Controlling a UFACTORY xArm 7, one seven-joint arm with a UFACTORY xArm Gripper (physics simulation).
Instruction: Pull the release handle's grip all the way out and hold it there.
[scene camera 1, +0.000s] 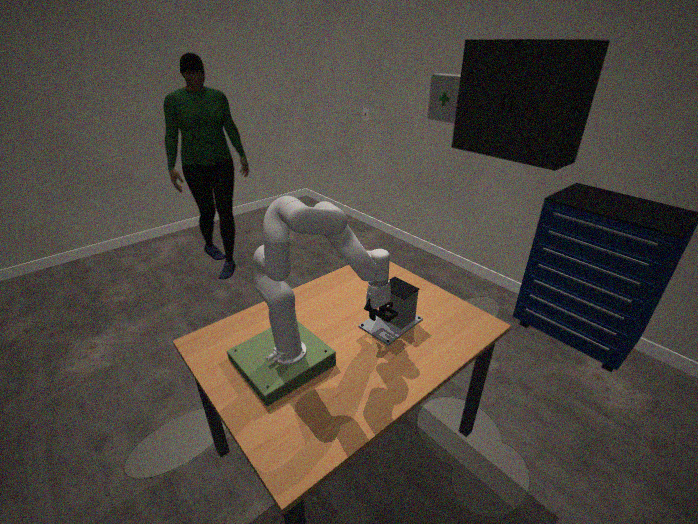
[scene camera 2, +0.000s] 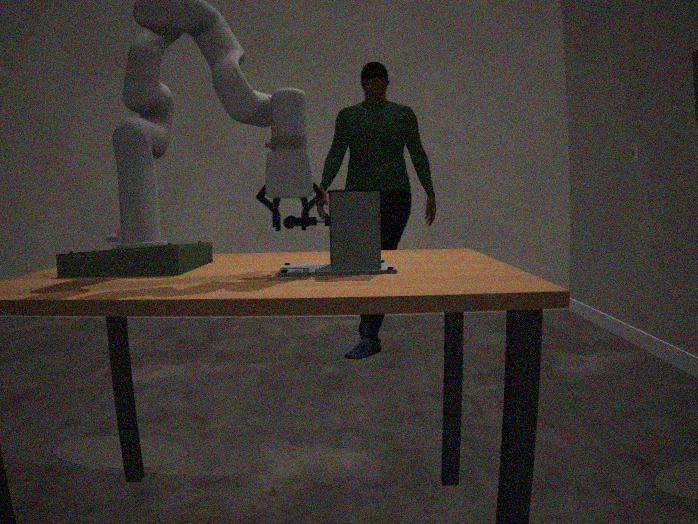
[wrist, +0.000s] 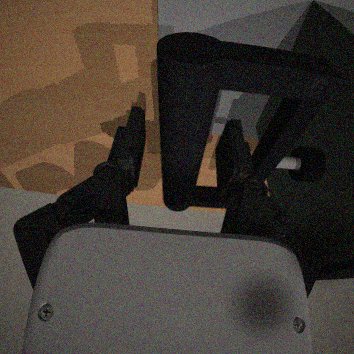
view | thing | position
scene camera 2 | my gripper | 291, 230
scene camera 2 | base plate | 321, 269
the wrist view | my gripper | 183, 128
